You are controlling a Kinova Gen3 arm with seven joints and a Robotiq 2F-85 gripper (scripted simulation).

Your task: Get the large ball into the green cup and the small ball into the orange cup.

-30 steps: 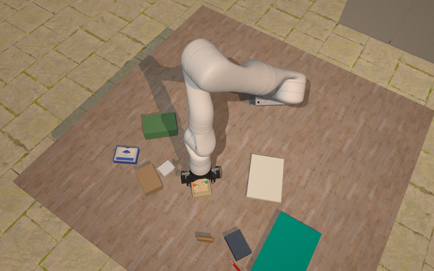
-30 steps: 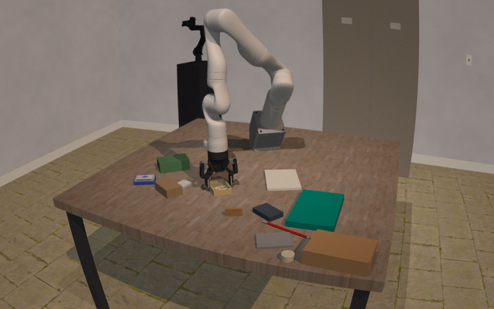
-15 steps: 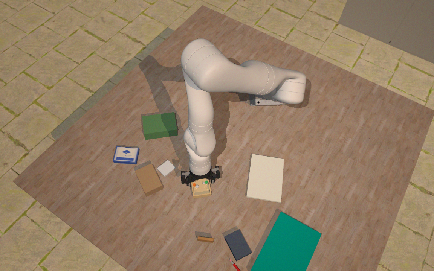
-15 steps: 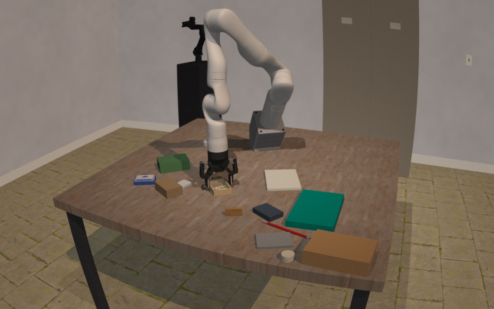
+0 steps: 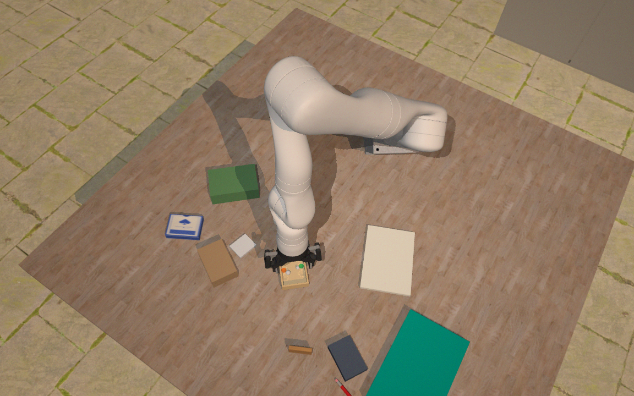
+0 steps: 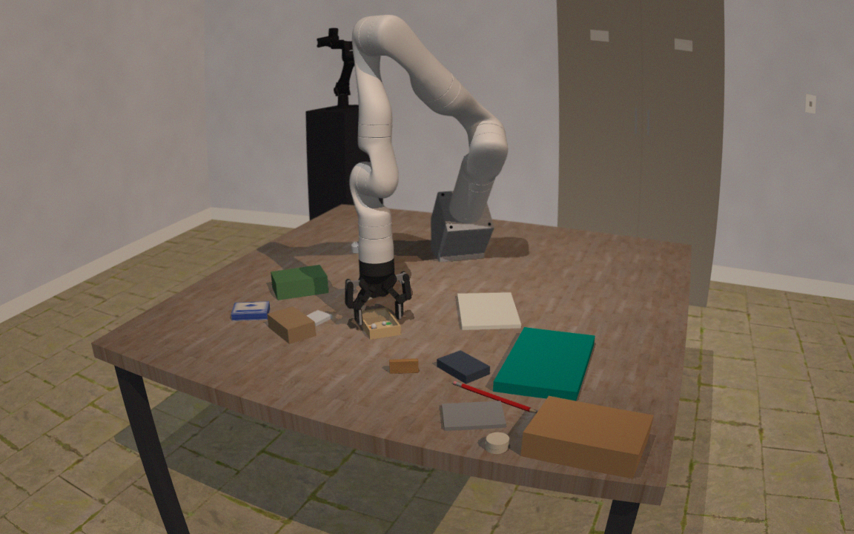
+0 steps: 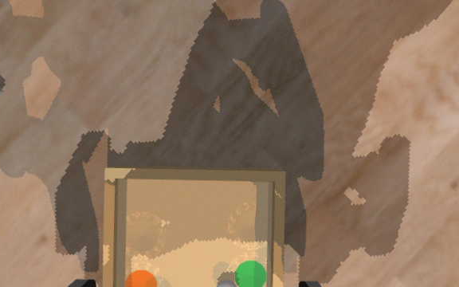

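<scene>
Now: hand 20 mm above the wooden puzzle box. Round my hand: white tile (50 mm ahead, 140 mm to the right, 20 mm below); then brown block (140 mm ahead, 140 mm to the right, 10 mm below); then cream slab (210 mm behind, 150 mm to the left, 20 mm below).
</scene>
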